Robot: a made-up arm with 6 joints. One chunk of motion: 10 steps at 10 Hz.
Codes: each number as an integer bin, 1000 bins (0 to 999) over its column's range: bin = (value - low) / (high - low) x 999, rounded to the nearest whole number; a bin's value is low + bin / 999 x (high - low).
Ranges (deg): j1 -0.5..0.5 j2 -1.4..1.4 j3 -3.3..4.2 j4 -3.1..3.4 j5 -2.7..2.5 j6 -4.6..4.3
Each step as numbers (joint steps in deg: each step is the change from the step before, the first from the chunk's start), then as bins.
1 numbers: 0.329 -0.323 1.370 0.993 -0.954 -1.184
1 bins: 828 384 622 629 335 383
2 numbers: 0.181 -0.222 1.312 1.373 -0.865 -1.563
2 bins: 680 420 614 687 353 341
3 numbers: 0.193 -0.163 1.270 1.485 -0.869 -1.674
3 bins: 692 441 609 705 352 328
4 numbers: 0.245 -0.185 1.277 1.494 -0.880 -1.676
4 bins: 744 433 610 706 350 328
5 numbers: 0.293 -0.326 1.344 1.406 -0.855 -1.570
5 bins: 792 383 619 693 354 340
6 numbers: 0.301 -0.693 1.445 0.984 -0.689 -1.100
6 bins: 800 252 632 628 386 393
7 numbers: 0.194 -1.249 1.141 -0.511 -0.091 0.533
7 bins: 693 54 592 398 501 576
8 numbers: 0.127 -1.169 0.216 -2.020 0.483 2.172
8 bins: 626 82 468 166 612 760
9 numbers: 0.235 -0.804 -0.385 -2.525 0.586 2.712
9 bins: 734 213 388 88 631 821
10 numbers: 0.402 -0.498 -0.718 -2.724 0.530 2.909
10 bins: 901 322 344 58 621 843
